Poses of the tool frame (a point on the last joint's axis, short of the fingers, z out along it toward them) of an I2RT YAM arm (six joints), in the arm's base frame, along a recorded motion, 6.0 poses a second.
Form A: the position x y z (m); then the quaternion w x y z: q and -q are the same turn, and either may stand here.
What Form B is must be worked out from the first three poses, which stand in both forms.
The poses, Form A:
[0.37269 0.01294 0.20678 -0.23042 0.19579 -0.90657 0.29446]
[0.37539 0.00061 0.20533 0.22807 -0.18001 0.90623 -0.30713]
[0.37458 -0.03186 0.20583 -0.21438 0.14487 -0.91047 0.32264]
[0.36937 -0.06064 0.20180 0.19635 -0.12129 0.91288 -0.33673]
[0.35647 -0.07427 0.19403 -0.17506 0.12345 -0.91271 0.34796]
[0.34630 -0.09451 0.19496 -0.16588 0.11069 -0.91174 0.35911]
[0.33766 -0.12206 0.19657 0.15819 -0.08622 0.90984 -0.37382]
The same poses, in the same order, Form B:
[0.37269 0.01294 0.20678 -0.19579 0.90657 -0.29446 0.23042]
[0.37539 0.00061 0.20533 -0.18001 0.90623 -0.30713 0.22807]
[0.37458 -0.03186 0.20583 -0.14487 0.91047 -0.32264 0.21438]
[0.36937 -0.06064 0.20180 -0.12129 0.91288 -0.33673 0.19635]
[0.35647 -0.07427 0.19403 -0.12345 0.91271 -0.34796 0.17506]
[0.34630 -0.09451 0.19496 -0.11069 0.91174 -0.35911 0.16588]
[0.33766 -0.12206 0.19657 -0.08622 0.90984 -0.37382 0.15819]

